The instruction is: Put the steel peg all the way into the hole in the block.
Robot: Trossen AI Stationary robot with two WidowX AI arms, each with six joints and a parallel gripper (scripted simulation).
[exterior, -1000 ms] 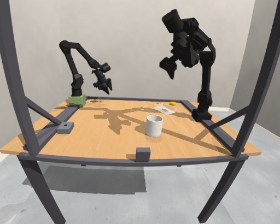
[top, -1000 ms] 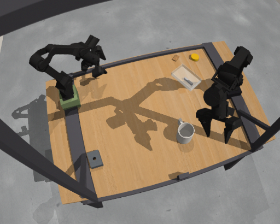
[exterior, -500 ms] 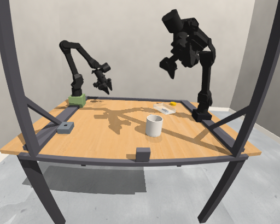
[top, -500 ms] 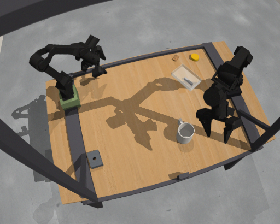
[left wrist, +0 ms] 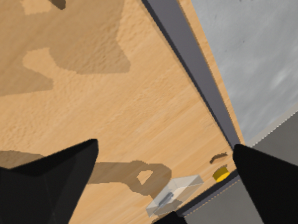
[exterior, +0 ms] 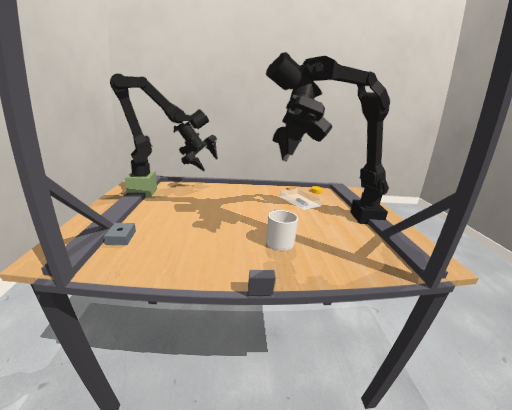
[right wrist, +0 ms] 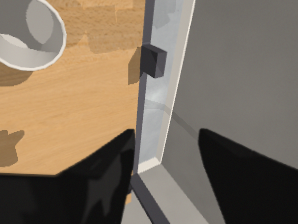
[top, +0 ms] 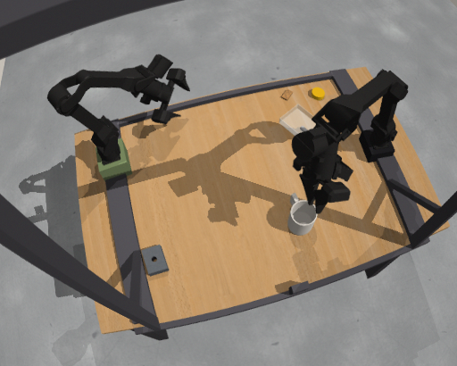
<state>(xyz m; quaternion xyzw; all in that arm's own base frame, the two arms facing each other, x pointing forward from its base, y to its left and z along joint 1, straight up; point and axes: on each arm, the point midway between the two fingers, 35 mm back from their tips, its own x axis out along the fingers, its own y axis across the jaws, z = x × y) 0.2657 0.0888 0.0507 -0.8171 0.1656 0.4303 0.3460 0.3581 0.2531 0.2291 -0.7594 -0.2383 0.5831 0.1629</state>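
My right hand is 370 mm short of the steel peg, 80 mm to the left of it and 270 mm above it. Also, from my right hand: yellow disc (540 mm ahead, 150 mm to the right, 270 mm below); clear tray (390 mm ahead, 70 mm to the right, 280 mm below).
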